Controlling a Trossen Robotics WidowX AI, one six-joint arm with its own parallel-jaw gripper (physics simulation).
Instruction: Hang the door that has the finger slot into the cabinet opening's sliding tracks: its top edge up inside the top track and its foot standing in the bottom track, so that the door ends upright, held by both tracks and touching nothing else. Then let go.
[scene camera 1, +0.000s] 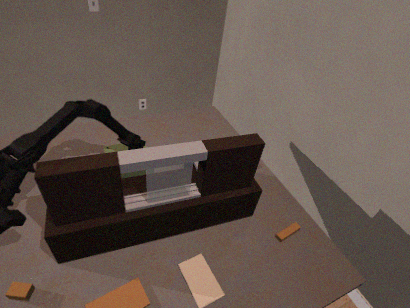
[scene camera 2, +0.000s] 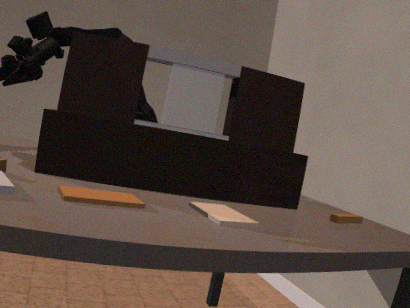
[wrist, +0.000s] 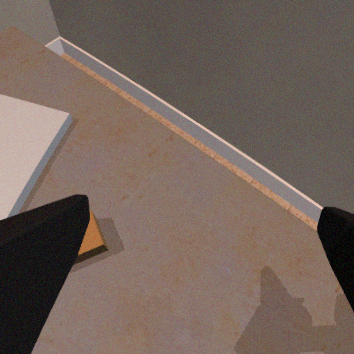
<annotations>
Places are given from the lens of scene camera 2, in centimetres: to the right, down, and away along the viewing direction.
cream panel (scene camera 2: 222, 215): 4, 13, 81
grey top track (scene camera 2: 155, 54): -13, -26, 99
The marked spots on the grey top track and the cream panel are 47 cm apart.
</annotations>
